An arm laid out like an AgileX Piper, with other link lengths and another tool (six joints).
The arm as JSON. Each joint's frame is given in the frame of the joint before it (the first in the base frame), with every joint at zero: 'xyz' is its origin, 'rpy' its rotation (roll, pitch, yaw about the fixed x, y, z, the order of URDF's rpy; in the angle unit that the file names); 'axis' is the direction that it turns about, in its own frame. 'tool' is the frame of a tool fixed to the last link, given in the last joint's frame.
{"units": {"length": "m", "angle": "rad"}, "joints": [
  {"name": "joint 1", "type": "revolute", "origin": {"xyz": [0.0, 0.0, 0.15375], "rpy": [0.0, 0.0, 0.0]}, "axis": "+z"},
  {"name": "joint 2", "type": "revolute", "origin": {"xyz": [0.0, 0.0, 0.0], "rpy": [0.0, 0.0, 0.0]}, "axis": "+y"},
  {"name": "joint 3", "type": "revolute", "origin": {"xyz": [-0.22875, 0.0, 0.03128], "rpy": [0.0, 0.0, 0.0]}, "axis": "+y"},
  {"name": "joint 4", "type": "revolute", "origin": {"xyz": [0.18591, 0.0, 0.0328], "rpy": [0.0, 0.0, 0.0]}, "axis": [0.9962, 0.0, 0.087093]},
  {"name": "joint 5", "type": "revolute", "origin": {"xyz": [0.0, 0.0, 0.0], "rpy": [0.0, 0.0, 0.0]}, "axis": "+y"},
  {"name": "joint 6", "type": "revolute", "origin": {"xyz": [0.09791, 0.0, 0.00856], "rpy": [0.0, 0.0, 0.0]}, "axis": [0.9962, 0.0, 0.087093]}
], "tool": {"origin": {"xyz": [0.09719, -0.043, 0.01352], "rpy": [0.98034, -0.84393, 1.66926]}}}
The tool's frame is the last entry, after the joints.
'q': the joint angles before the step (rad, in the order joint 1, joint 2, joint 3, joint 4, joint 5, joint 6). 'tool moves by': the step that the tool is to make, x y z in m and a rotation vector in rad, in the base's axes. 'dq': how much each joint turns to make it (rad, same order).
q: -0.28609, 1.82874, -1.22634, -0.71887, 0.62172, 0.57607
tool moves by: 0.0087, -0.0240, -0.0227, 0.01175, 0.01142, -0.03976
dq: -0.06403, 0.12553, -0.08017, -0.00863, -0.03948, 0.00329
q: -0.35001, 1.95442, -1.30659, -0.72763, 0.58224, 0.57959
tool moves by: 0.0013, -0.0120, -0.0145, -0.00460, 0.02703, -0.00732
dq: -0.02830, 0.06498, -0.02910, -0.02454, -0.01576, 0.00168
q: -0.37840, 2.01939, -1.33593, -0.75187, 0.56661, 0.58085
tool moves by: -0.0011, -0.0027, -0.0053, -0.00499, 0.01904, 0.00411
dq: -0.00569, 0.01755, -0.00001, -0.01548, -0.00221, 0.00032
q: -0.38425, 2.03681, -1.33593, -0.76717, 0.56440, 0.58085
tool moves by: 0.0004, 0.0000, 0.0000, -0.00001, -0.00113, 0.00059
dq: 0.00013, 0.00071, -0.00096, -0.00010, -0.00100, 0.00020
